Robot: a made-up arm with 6 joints.
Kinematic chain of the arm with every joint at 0, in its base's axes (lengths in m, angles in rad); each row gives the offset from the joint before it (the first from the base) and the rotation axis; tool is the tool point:
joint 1: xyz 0 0 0.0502 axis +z
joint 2: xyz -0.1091 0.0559 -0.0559 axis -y
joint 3: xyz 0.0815 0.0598 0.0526 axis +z
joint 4: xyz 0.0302 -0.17 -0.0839 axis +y
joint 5: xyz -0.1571 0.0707 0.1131 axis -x
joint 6: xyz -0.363 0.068 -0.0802 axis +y
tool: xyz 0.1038 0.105 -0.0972
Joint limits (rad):
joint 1: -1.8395..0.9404
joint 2: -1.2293..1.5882
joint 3: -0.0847..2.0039
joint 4: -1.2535..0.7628
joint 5: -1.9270..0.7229
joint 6: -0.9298..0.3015
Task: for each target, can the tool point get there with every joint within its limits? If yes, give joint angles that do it. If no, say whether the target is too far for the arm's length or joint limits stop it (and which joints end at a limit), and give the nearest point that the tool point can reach.
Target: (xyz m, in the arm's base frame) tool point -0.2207 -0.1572 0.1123
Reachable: yes | joints -0.2272 -0.5827 1.2701 -0.1289 -0.6886 -0.5686
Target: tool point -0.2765 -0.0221 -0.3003
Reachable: yes | joints -0.0497 -0.3264 1.0975 -0.8958 0.1302 -0.6175
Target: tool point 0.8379 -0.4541 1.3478
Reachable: no: too far | nearest point 0.2168 -0.0645 0.4687 | short by 1.145 m
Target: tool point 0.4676 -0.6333 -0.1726
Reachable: no: joint limits stop it (at a limit: joint 3, joint 4, joint 5, joint 6) | nearest point 0.2701 -0.3659 -0.1115 | short by 0.338 m
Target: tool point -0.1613 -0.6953 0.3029
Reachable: no: joint limits stop it (at a limit: joint 1, joint 3, joint 5, joint 6) | nearest point -0.1537 -0.5185 0.2199 | short by 0.195 m
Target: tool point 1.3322 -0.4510 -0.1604
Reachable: no: too far | nearest point 0.4371 -0.1480 -0.0646 | short by 0.950 m
